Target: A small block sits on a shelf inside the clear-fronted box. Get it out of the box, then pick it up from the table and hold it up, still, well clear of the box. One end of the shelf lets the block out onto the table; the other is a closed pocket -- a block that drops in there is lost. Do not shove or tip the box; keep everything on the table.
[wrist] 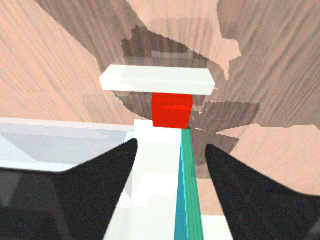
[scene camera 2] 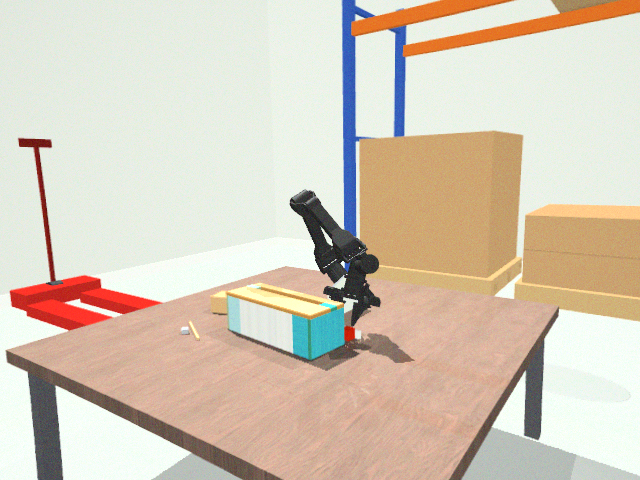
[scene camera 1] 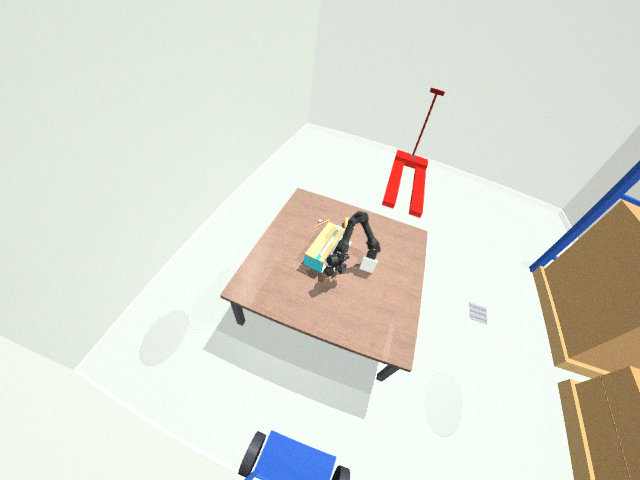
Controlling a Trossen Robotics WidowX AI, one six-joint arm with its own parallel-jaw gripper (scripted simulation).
I see my gripper [scene camera 2: 344,323], a small red block [wrist: 169,110] and a box [scene camera 2: 308,326].
The box also shows in the wrist view [wrist: 161,189] and in scene camera 1 [scene camera 1: 315,257]. My gripper is seen too in the wrist view [wrist: 171,145].
